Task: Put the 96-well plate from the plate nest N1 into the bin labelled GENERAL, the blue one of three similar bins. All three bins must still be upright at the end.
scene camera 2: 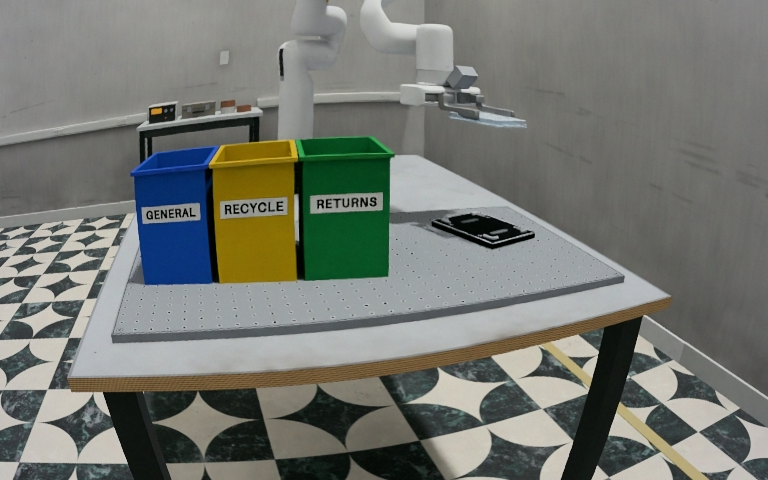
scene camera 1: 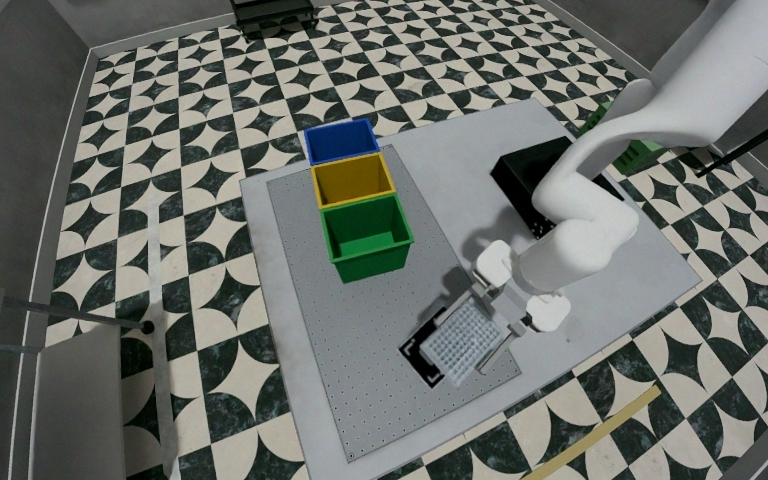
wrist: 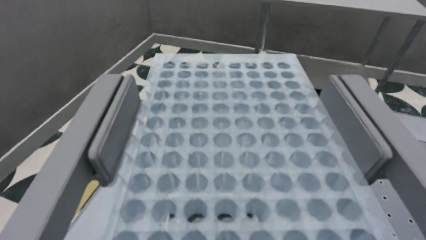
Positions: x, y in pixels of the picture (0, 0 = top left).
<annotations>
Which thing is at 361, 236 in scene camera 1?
A green returns bin.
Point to a black plate nest N1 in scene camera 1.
417, 361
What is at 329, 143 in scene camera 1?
A blue general bin.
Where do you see a clear 96-well plate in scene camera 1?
At 456, 352
</annotations>
